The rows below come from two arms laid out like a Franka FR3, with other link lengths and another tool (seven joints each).
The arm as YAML. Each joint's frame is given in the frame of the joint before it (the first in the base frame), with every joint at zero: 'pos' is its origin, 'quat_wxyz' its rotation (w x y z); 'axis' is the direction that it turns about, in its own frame. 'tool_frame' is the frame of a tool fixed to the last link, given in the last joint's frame.
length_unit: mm
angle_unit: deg
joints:
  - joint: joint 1
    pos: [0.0, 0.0, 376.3]
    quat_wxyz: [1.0, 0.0, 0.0, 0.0]
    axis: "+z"
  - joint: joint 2
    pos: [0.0, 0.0, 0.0]
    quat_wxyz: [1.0, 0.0, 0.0, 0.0]
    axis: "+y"
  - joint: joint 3
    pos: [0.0, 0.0, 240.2]
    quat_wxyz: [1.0, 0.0, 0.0, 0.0]
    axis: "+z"
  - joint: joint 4
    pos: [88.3, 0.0, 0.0]
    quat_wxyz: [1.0, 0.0, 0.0, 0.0]
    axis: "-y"
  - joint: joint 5
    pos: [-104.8, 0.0, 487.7]
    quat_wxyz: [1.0, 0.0, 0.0, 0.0]
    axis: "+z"
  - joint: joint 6
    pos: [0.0, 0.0, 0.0]
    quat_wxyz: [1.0, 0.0, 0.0, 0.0]
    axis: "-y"
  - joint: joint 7
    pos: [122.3, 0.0, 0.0]
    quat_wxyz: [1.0, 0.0, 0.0, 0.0]
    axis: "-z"
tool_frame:
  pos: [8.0, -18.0, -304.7]
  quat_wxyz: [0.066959, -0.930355, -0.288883, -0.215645]
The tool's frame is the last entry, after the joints.
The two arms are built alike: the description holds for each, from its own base.
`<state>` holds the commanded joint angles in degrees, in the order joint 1, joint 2, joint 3, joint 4, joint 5, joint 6, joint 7, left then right.
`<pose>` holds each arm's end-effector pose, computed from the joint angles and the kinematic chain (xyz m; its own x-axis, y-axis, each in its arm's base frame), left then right.
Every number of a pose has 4 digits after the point.
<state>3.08 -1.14 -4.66 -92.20 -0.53 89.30 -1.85 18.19 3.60 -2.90 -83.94 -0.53 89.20 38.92</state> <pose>0.6937 -0.0397 0.4055 0.7509 0.5151 0.4134 0.5702 -0.8214 -0.0121 0.6924 0.1669 0.4353 0.8677 0.1712 0.4666 0.1883 -0.9821 0.0101</pose>
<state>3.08 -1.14 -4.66 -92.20 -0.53 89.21 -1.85 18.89 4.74 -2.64 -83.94 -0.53 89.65 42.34</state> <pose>0.6932 -0.0397 0.4053 0.7515 0.5151 0.4122 0.5701 -0.8215 -0.0130 0.6916 0.1795 0.4220 0.8794 0.1349 0.4566 0.1462 -0.9892 0.0106</pose>
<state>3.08 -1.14 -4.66 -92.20 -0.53 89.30 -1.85 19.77 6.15 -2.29 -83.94 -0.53 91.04 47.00</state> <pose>0.6937 -0.0397 0.4055 0.7509 0.5151 0.4134 0.5702 -0.8214 -0.0121 0.6939 0.1969 0.4073 0.8857 0.0818 0.4571 0.0871 -0.9962 0.0096</pose>
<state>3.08 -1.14 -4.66 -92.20 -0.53 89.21 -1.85 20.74 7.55 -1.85 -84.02 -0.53 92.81 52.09</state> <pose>0.6932 -0.0397 0.4053 0.7515 0.5151 0.4122 0.5701 -0.8215 -0.0130 0.6962 0.2172 0.3923 0.8865 0.0236 0.4620 0.0233 -0.9997 0.0063</pose>
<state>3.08 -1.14 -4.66 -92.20 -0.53 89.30 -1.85 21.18 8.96 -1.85 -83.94 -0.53 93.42 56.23</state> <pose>0.6937 -0.0397 0.4055 0.7509 0.5151 0.4134 0.5702 -0.8214 -0.0121 0.6967 0.2241 0.3765 0.8913 -0.0321 0.4523 -0.0410 -0.9991 0.0099</pose>
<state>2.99 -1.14 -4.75 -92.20 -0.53 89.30 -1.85 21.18 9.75 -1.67 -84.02 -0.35 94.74 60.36</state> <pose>0.6936 -0.0419 0.4055 0.7525 0.5127 0.4134 0.5676 -0.8232 -0.0121 0.7005 0.2298 0.3680 0.8838 -0.0964 0.4579 -0.1097 -0.9940 0.0025</pose>
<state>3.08 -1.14 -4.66 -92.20 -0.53 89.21 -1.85 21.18 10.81 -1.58 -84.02 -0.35 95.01 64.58</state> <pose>0.6932 -0.0397 0.4053 0.7515 0.5151 0.4122 0.5701 -0.8215 -0.0130 0.6999 0.2317 0.3549 0.8802 -0.1582 0.4475 -0.1809 -0.9835 0.0081</pose>
